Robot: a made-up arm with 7 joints.
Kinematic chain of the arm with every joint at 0, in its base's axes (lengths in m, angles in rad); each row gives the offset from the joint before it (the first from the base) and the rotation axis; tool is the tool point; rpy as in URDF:
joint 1: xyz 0 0 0.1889 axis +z
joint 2: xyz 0 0 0 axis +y
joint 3: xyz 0 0 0.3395 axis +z
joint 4: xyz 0.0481 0 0 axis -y
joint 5: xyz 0.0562 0 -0.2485 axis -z
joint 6: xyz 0 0 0 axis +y
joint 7: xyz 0.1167 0 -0.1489 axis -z
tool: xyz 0 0 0 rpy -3.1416 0 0
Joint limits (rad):
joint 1: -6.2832..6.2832
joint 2: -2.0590..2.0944
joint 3: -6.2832..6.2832
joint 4: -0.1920..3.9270
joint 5: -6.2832..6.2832
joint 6: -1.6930..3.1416
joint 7: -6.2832..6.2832
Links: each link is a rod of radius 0.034 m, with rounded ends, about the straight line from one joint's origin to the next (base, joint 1, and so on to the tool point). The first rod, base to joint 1, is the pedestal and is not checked.
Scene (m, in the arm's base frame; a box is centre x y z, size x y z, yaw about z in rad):
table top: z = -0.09
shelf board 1: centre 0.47 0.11 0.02 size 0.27 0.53 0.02 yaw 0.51
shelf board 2: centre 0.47 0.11 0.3 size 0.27 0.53 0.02 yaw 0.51
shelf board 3: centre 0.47 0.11 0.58 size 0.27 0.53 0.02 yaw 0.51
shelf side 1: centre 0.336 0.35 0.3 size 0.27 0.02 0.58 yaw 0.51
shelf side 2: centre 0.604 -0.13 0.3 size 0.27 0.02 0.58 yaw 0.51
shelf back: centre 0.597 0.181 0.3 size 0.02 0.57 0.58 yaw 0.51
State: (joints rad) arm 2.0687 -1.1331 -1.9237 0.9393 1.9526 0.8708 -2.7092
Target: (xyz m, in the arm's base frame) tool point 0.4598 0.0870 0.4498
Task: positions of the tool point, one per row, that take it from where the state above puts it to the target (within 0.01 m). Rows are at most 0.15 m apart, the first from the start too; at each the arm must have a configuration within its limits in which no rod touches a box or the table.
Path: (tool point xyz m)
1: 0.3996 -0.0110 0.1393
2: 0.3327 -0.0475 0.1390
3: 0.2641 -0.0614 0.1413
4: 0.3023 -0.0281 0.2402
5: 0.2957 -0.0126 0.3504
6: 0.2498 -0.0304 0.4498
7: 0.3729 0.0241 0.4450
8: 0.4598 0.0870 0.4498

